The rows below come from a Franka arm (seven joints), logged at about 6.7 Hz.
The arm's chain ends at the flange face. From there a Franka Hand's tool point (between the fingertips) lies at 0.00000 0.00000 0.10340 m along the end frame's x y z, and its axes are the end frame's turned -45 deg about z.
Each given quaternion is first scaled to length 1.
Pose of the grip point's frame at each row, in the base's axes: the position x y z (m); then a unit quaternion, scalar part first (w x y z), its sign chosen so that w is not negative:
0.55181 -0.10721 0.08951 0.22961 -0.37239 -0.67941 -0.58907
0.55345 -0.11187 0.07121 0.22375 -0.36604 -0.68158 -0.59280
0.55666 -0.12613 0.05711 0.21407 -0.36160 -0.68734 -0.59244
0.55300 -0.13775 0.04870 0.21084 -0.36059 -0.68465 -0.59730
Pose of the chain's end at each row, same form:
0.53871 -0.20766 0.11025 0.43756 -0.60404 -0.48519 -0.45636
0.54011 -0.21236 0.09159 0.43357 -0.59900 -0.48962 -0.46205
0.54279 -0.22635 0.07845 0.42449 -0.59711 -0.49664 -0.46542
0.53831 -0.23804 0.06913 0.42337 -0.59515 -0.49454 -0.47115

